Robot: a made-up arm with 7 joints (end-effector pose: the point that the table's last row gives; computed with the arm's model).
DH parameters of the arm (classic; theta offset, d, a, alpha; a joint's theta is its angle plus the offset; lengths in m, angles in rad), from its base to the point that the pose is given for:
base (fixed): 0 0 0 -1.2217
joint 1: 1.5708 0 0 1.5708
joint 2: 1.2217 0 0 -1.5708
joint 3: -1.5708 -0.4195 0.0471 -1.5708
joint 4: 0 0 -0.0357 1.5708
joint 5: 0 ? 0 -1.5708
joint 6: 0 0 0 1.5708
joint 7: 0 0 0 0
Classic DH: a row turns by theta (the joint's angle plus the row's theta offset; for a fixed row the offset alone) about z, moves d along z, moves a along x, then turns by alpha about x.
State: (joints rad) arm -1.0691 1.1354 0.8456 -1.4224 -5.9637 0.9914 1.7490
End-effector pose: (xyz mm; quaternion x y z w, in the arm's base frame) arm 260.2 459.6 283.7 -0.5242 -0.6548 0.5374 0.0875
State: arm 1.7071 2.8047 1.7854 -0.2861 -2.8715 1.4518 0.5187
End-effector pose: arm 607.7 377.2 70.6 -0.7445 -0.0222 0.3122 0.5897
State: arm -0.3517 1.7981 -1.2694 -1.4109 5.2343 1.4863 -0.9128
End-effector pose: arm 222.1 540.8 -142.6 -0.6930 -0.5725 0.4253 0.1056
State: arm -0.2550 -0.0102 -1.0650 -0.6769 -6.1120 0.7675 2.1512
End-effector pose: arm 238.3 -200.0 -629.1 -0.0228 -0.0425 0.5339 0.8442
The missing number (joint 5, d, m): -0.2947
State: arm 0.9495 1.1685 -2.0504 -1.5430 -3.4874 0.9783 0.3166
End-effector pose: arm -528.3 187.5 -128.5 -0.0098 0.7892 0.6096 0.0742
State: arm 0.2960 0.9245 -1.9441 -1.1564 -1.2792 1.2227 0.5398
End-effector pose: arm -289.9 265.7 -512.6 0.2781 -0.0881 -0.8738 0.3891
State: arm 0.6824 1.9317 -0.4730 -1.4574 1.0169 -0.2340 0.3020
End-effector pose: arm 139.2 564.1 -116.9 0.2008 -0.2725 -0.1812 0.9234
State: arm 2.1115 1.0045 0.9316 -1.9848 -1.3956 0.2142 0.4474
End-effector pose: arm -189.6 429.1 32.0 0.4477 0.1797 -0.7426 0.4645
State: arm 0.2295 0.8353 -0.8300 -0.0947 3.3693 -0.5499 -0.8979
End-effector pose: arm -121.2 507.9 -491.9 0.5522 -0.1724 0.6321 0.5156
